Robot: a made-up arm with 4 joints.
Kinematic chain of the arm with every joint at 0, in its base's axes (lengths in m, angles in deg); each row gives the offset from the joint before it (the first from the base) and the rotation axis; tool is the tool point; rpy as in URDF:
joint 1: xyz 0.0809 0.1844 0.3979 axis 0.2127 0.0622 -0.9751
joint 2: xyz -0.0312 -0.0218 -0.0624 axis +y
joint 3: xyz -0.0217 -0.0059 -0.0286 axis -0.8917 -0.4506 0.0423
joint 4: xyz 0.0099 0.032 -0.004 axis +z
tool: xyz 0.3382 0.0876 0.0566 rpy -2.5 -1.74 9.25
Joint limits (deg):
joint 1: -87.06..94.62
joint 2: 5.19..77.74
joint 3: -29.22..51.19
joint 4: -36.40..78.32
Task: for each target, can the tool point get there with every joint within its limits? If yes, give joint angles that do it. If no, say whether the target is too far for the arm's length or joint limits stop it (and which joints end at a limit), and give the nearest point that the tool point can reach.
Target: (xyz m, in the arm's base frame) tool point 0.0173 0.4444 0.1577
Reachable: yes | joints -54.76 20.67 31.67 26.27
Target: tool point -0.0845 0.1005 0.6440
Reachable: no: joint limits stop it (at a limit: joint 1, joint 2, joint 3, joint 4) | nearest point -0.2307 0.2142 0.4342 | short by 0.280 m
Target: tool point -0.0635 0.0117 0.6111
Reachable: no: joint limits stop it (at a limit: joint 1, joint 2, joint 3, joint 4) | nearest point 0.0577 -0.0738 0.4234 | short by 0.239 m
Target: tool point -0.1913 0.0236 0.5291
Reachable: no: joint limits stop it (at a limit: joint 1, joint 2, joint 3, joint 4) | nearest point -0.2307 0.2142 0.4342 | short by 0.217 m
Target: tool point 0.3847 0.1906 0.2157
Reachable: yes | joints 57.38 35.39 0.44 25.03
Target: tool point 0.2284 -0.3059 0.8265
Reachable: no: too far | nearest point 0.1873 -0.0468 0.4534 | short by 0.456 m
